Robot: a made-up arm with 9 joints. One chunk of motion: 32 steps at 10 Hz.
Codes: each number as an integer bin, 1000 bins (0 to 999) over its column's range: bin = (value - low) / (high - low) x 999, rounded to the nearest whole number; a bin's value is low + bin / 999 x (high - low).
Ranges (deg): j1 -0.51..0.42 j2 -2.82..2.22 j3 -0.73..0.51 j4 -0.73..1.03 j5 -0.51..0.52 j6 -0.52..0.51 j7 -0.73..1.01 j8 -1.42..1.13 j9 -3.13..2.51
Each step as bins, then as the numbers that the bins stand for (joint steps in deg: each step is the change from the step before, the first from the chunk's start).
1 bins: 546 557 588 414 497 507 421 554 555
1 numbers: -0.002 -0.010 0.000 -0.001 0.002 0.003 0.003 -0.006 0.003
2 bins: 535 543 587 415 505 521 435 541 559
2 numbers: -0.012 -0.081 -0.001 0.001 0.011 0.017 0.028 -0.039 0.026
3 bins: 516 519 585 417 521 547 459 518 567
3 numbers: -0.030 -0.202 -0.004 0.005 0.027 0.044 0.069 -0.098 0.071
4 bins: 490 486 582 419 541 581 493 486 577
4 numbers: -0.054 -0.368 -0.008 0.008 0.048 0.079 0.129 -0.179 0.128
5 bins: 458 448 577 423 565 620 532 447 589
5 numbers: -0.084 -0.560 -0.014 0.015 0.073 0.119 0.197 -0.279 0.195
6 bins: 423 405 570 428 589 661 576 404 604
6 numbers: -0.116 -0.777 -0.022 0.024 0.097 0.162 0.273 -0.389 0.280
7 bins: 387 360 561 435 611 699 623 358 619
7 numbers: -0.150 -1.004 -0.034 0.036 0.120 0.201 0.355 -0.506 0.365
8 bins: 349 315 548 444 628 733 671 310 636
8 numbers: -0.185 -1.231 -0.050 0.052 0.137 0.236 0.439 -0.629 0.461
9 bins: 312 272 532 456 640 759 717 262 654
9 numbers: -0.220 -1.448 -0.070 0.073 0.150 0.263 0.519 -0.751 0.562
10 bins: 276 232 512 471 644 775 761 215 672
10 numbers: -0.253 -1.650 -0.094 0.100 0.154 0.279 0.595 -0.871 0.664
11 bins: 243 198 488 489 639 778 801 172 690
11 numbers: -0.284 -1.821 -0.124 0.132 0.149 0.282 0.665 -0.981 0.765
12 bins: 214 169 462 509 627 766 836 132 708
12 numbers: -0.311 -1.967 -0.157 0.167 0.136 0.270 0.726 -1.083 0.867
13 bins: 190 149 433 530 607 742 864 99 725
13 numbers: -0.333 -2.068 -0.193 0.204 0.116 0.245 0.775 -1.167 0.963
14 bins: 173 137 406 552 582 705 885 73 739
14 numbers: -0.349 -2.129 -0.226 0.242 0.090 0.207 0.811 -1.234 1.042
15 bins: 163 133 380 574 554 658 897 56 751
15 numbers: -0.358 -2.149 -0.258 0.281 0.061 0.158 0.832 -1.277 1.110
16 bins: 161 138 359 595 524 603 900 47 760
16 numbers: -0.360 -2.124 -0.284 0.318 0.030 0.102 0.838 -1.300 1.161
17 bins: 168 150 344 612 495 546 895 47 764
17 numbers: -0.354 -2.063 -0.303 0.348 0.000 0.043 0.829 -1.300 1.183
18 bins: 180 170 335 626 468 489 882 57 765
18 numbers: -0.342 -1.962 -0.314 0.373 -0.027 -0.016 0.806 -1.275 1.189
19 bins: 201 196 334 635 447 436 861 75 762
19 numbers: -0.323 -1.831 -0.315 0.389 -0.049 -0.070 0.770 -1.229 1.172
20 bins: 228 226 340 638 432 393 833 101 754
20 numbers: -0.298 -1.680 -0.308 0.394 -0.065 -0.115 0.721 -1.162 1.127
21 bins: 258 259 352 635 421 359 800 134 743
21 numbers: -0.270 -1.513 -0.293 0.389 -0.076 -0.150 0.663 -1.078 1.065
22 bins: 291 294 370 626 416 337 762 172 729
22 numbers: -0.239 -1.337 -0.271 0.373 -0.081 -0.173 0.597 -0.981 0.986
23 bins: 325 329 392 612 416 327 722 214 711
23 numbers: -0.207 -1.160 -0.243 0.348 -0.081 -0.183 0.528 -0.874 0.884
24 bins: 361 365 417 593 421 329 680 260 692
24 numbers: -0.174 -0.979 -0.212 0.315 -0.076 -0.181 0.454 -0.756 0.777
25 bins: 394 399 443 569 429 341 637 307 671
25 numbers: -0.143 -0.807 -0.180 0.272 -0.068 -0.168 0.379 -0.636 0.658
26 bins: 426 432 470 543 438 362 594 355 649
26 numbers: -0.113 -0.641 -0.147 0.227 -0.058 -0.147 0.305 -0.514 0.534
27 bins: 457 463 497 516 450 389 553 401 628
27 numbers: -0.085 -0.484 -0.113 0.179 -0.046 -0.119 0.233 -0.396 0.415
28 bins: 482 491 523 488 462 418 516 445 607
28 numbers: -0.061 -0.343 -0.081 0.130 -0.034 -0.089 0.169 -0.284 0.297
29 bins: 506 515 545 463 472 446 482 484 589
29 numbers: -0.039 -0.222 -0.054 0.086 -0.023 -0.060 0.110 -0.185 0.195
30 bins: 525 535 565 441 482 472 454 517 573
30 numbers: -0.021 -0.121 -0.029 0.047 -0.013 -0.033 0.061 -0.100 0.105
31 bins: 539 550 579 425 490 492 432 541 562
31 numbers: -0.008 -0.045 -0.011 0.019 -0.005 -0.013 0.022 -0.039 0.043
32 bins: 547 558 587 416 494 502 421 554 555
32 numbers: -0.001 -0.005 -0.001 0.003 -0.001 -0.002 0.003 -0.006 0.003
